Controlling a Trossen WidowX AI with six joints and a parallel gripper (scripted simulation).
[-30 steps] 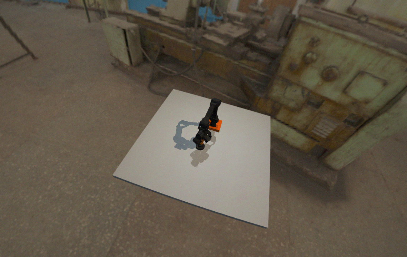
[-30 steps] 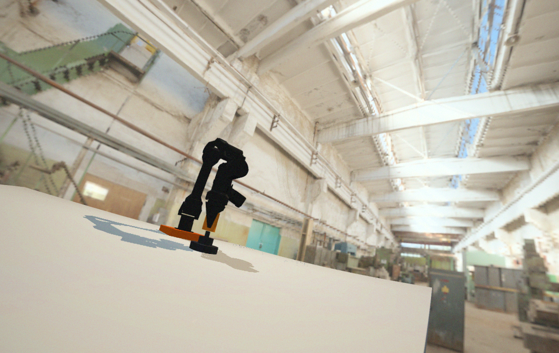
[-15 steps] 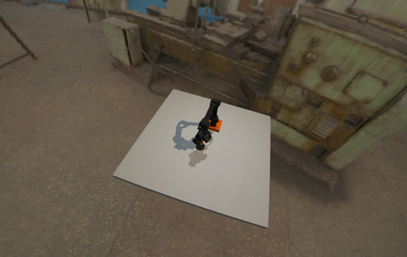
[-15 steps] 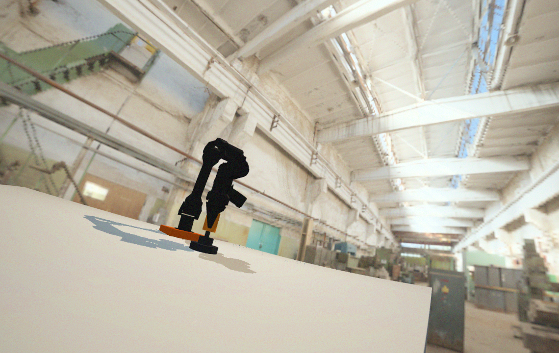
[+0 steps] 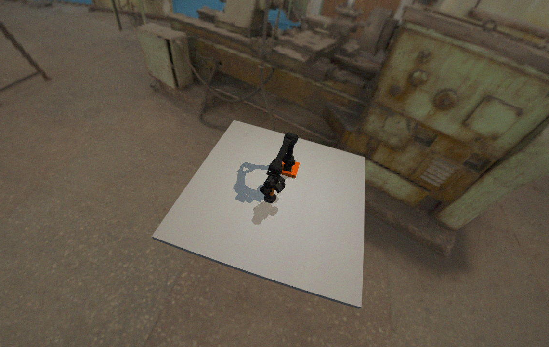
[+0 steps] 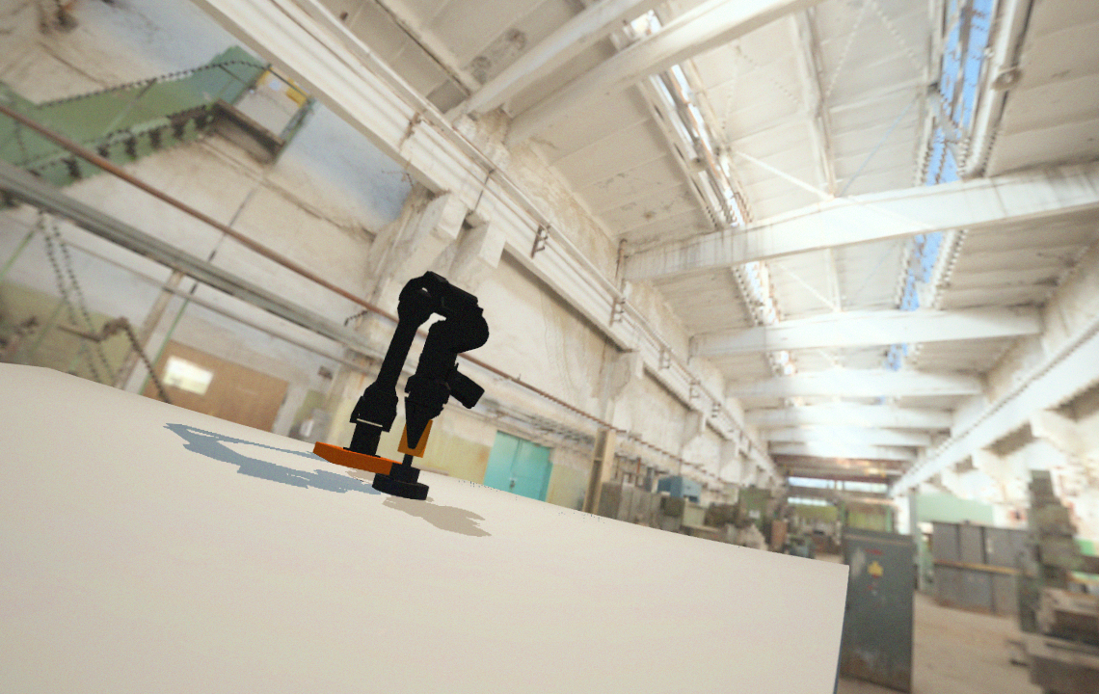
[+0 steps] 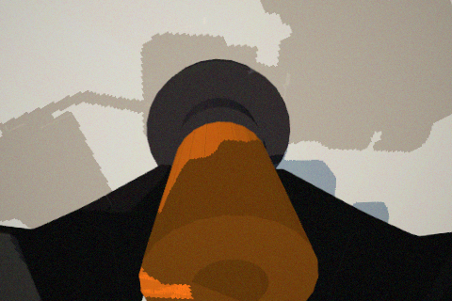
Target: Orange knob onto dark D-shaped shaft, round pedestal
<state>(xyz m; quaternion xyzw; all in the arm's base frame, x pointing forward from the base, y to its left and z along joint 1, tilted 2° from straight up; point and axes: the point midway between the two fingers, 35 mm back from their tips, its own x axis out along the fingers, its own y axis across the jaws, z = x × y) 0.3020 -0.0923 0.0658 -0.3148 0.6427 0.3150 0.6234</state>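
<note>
My gripper tip is now 2 cm below the orange knob. The rest, counted from my gripper tip: dark round pedestal: 4 cm below.
</note>
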